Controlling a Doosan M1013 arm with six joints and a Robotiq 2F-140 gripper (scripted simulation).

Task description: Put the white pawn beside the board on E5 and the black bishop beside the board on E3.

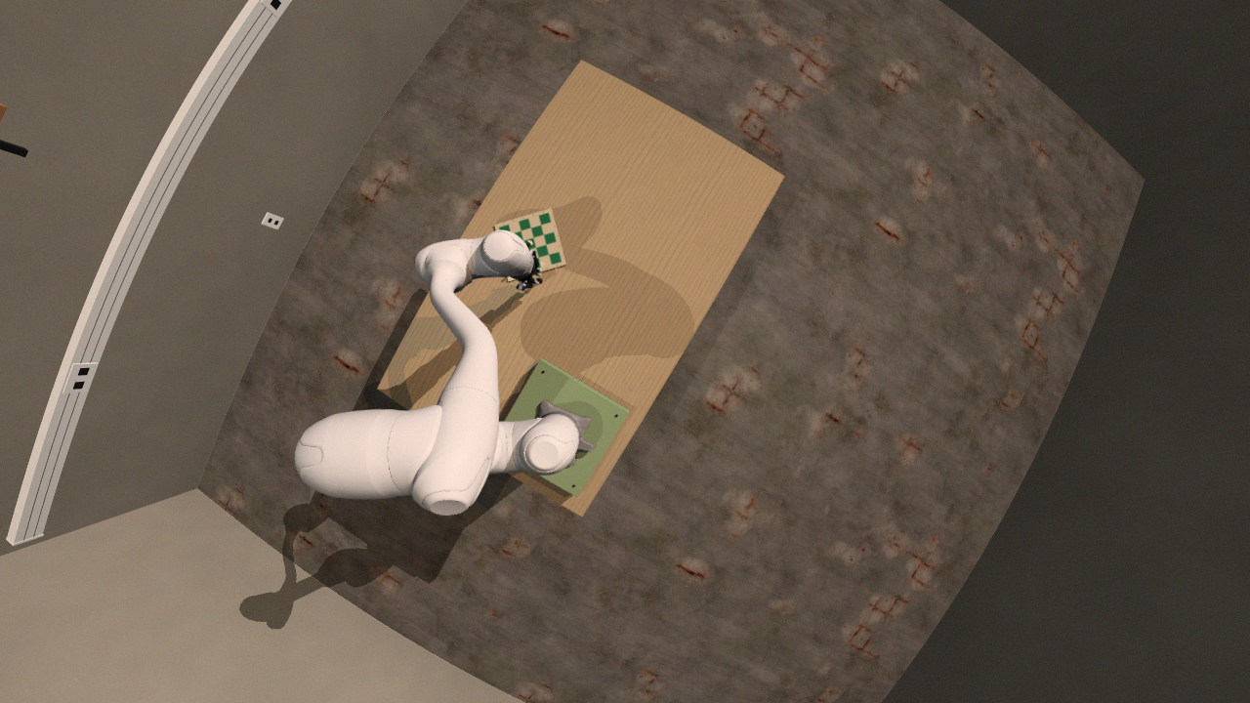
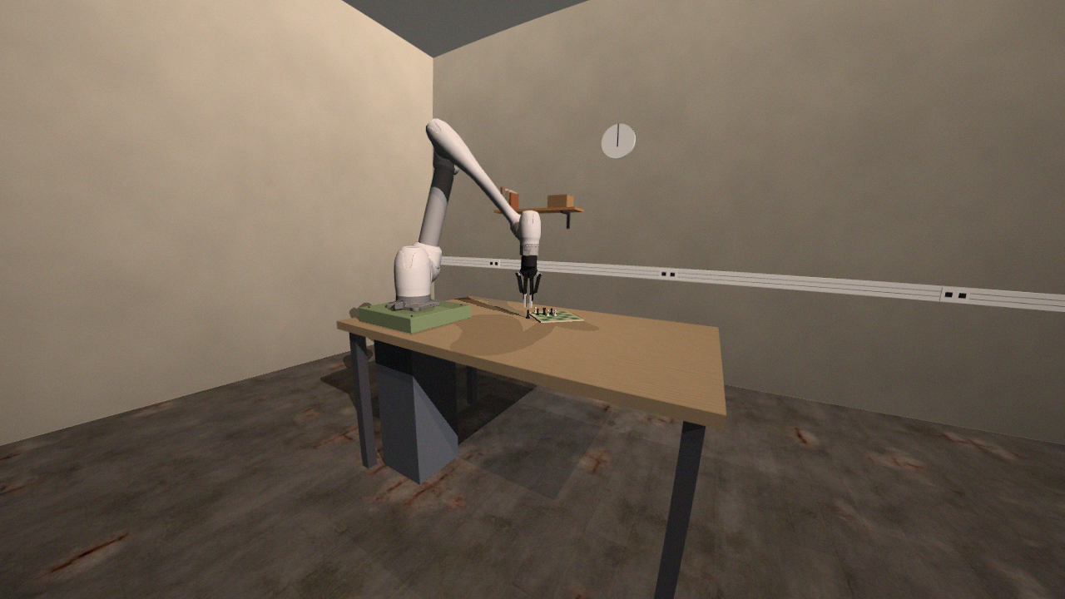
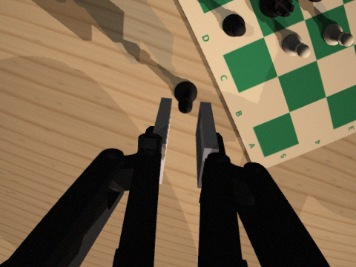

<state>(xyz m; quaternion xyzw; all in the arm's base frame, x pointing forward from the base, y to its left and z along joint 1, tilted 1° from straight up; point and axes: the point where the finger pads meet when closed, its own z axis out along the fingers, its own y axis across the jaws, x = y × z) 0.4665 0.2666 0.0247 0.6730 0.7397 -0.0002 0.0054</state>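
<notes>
Now: hand 110 mm short of the chessboard, 80 mm to the right of it and 80 mm above it.
</notes>
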